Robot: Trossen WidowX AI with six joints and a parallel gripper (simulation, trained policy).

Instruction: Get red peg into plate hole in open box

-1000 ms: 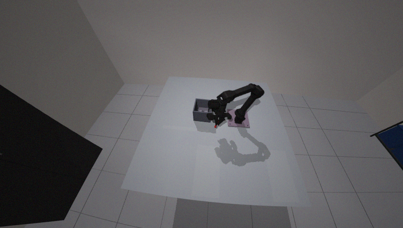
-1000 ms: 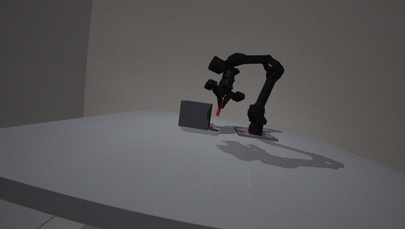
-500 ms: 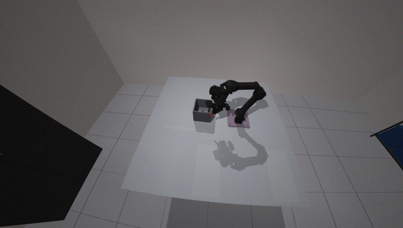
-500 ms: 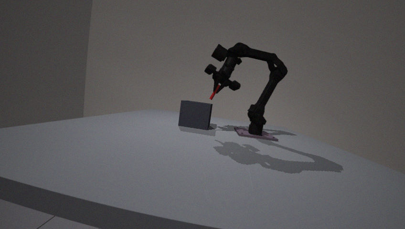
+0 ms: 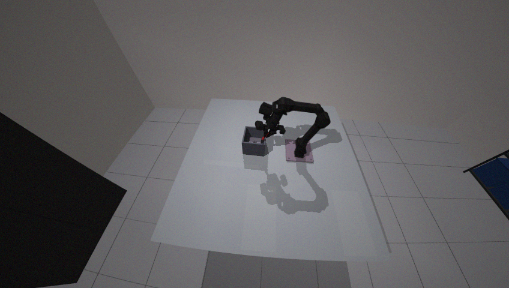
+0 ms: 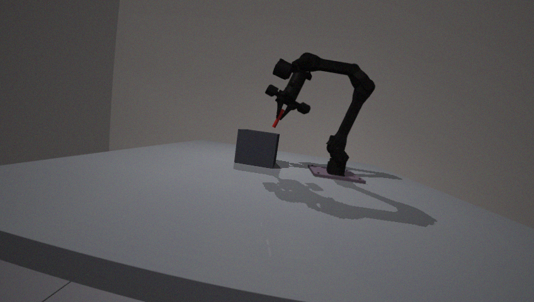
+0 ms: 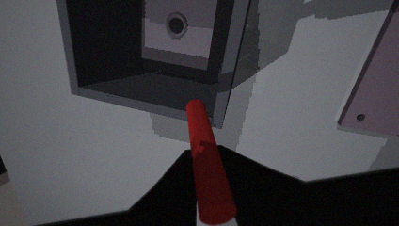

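Right now the plate is 8 cm ahead of my gripper tip, 6 cm to the right of it and 15 cm below it. From my gripper tip the other things lie so: red peg: 1 cm to the right.
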